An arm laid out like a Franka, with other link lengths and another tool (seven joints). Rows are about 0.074 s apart.
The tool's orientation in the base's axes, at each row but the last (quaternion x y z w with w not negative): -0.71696 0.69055 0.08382 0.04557; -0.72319 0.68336 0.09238 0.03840; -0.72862 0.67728 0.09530 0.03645; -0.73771 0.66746 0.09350 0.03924; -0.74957 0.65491 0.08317 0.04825; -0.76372 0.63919 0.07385 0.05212; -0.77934 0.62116 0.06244 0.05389; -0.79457 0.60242 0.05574 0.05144; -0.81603 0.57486 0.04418 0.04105; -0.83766 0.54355 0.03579 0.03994; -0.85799 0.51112 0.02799 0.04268
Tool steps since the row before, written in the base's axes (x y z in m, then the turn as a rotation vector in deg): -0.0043 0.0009 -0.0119 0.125 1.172 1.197; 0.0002 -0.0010 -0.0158 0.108 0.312 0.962; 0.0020 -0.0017 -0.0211 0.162 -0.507 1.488; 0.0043 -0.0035 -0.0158 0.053 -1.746 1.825; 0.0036 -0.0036 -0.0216 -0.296 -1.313 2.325; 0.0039 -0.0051 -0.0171 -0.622 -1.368 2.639; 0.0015 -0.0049 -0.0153 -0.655 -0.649 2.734; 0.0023 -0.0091 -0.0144 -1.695 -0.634 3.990; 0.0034 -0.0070 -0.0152 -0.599 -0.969 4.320; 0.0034 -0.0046 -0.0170 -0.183 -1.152 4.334; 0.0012 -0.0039 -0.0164 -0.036 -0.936 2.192
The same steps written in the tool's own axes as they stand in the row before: 0.0012 0.0037 0.0121 -1.367 -0.114 -0.970; 0.0039 -0.0013 0.0153 -0.480 -0.059 -0.895; 0.0058 -0.0035 0.0202 0.227 -0.007 -1.564; 0.0068 -0.0050 0.0145 1.364 0.254 -2.111; 0.0080 -0.0039 0.0203 0.804 0.559 -2.502; 0.0087 -0.0032 0.0158 0.745 0.894 -2.805; 0.0076 -0.0003 0.0143 0.030 0.765 -2.782; 0.0114 0.0004 0.0128 -0.452 1.745 -3.993; 0.0095 -0.0006 0.0142 0.189 0.819 -4.388; 0.0073 -0.0008 0.0164 0.523 0.513 -4.428; 0.0055 0.0015 0.0159 0.601 0.377 -2.276
